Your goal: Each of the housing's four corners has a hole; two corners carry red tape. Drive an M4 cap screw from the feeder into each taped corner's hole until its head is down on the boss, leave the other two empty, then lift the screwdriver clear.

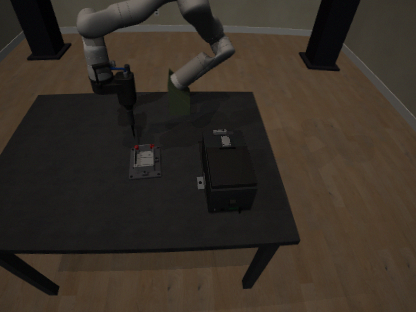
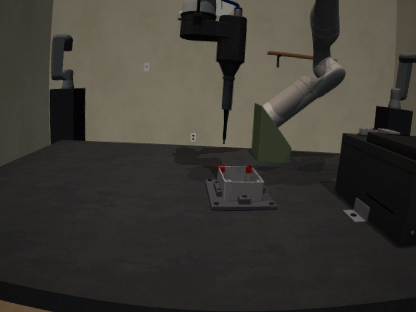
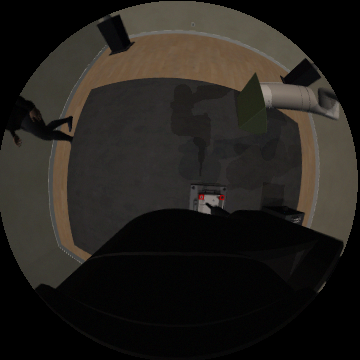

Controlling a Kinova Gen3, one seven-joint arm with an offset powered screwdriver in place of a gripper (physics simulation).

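The light grey housing stands on a dark fixture plate. Red tape marks its two back corners: the left tape and the right tape. My screwdriver tip points down, in the air above the housing's back left taped corner, clearly apart from it. Whether a screw sits on the tip is too small to tell. The taped holes are too small to judge. The black screw feeder stands to the right.
A small white bracket sticks out at the feeder's left side. A green wedge-shaped mount carries the arm's base at the back of the dark table.
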